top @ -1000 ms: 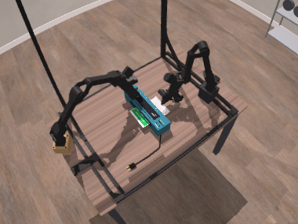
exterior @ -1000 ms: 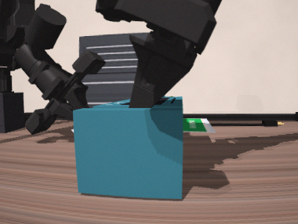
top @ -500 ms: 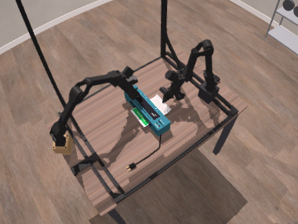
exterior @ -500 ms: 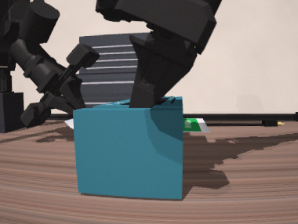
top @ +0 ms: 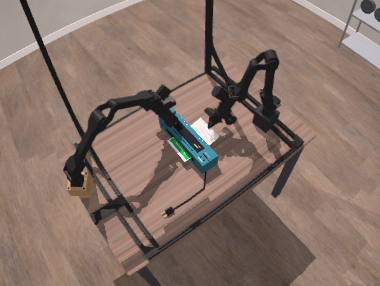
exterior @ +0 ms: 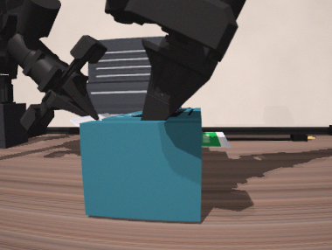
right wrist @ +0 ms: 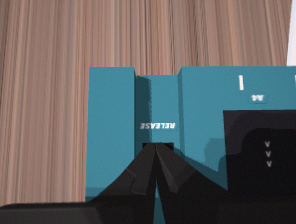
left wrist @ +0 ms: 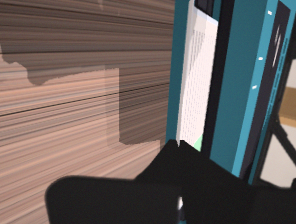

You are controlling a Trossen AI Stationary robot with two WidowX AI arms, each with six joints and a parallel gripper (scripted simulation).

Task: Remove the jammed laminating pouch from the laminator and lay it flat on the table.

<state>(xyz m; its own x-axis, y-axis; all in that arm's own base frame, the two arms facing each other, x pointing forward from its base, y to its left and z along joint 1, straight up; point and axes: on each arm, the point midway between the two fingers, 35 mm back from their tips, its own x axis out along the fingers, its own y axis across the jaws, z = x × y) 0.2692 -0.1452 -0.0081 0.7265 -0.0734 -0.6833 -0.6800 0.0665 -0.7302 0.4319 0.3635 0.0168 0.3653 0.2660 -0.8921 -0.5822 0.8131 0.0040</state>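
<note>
Right now my right hand is 4 cm above the release key and 1 cm to the right of it. Also, from my right hand: plug: 46 cm ahead, 18 cm to the right, 9 cm below.
</note>
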